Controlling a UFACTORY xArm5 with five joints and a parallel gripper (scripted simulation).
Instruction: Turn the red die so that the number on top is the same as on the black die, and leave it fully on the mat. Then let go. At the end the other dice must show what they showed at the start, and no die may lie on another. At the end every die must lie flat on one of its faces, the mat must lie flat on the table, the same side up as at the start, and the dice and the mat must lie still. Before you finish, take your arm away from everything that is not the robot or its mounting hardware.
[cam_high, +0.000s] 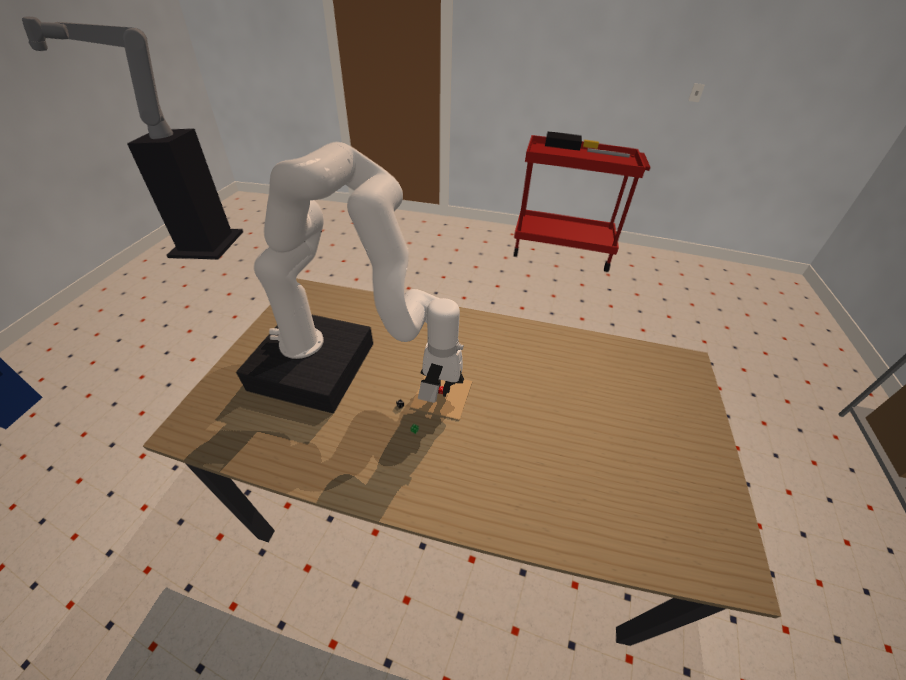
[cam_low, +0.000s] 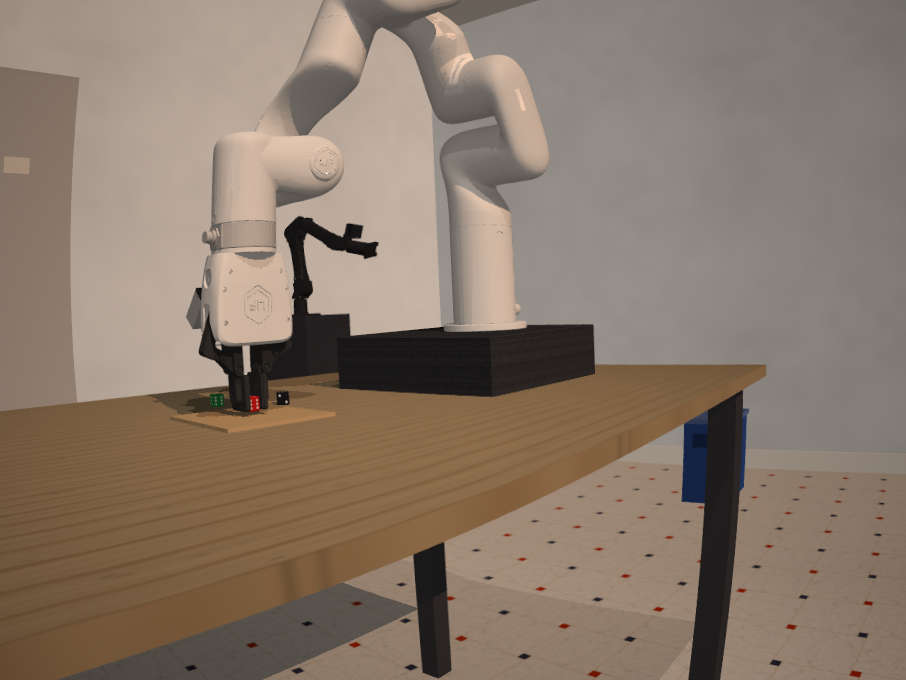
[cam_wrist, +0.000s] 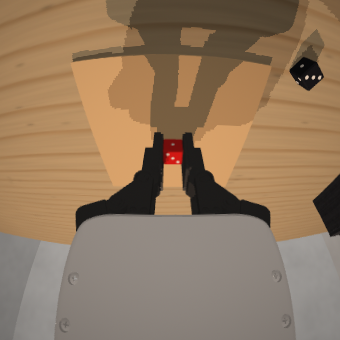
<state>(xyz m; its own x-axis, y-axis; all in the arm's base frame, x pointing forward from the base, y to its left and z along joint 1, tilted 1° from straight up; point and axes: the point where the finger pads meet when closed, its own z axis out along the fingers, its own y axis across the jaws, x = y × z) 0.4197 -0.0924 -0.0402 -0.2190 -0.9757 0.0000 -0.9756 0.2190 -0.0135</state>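
Now: the red die 1 cm below my hand. The rest, counted from my hand: black die 11 cm behind, 5 cm to the right, 2 cm below; then green die 13 cm to the right, 6 cm behind, 2 cm below; then tan mat 3 cm below.
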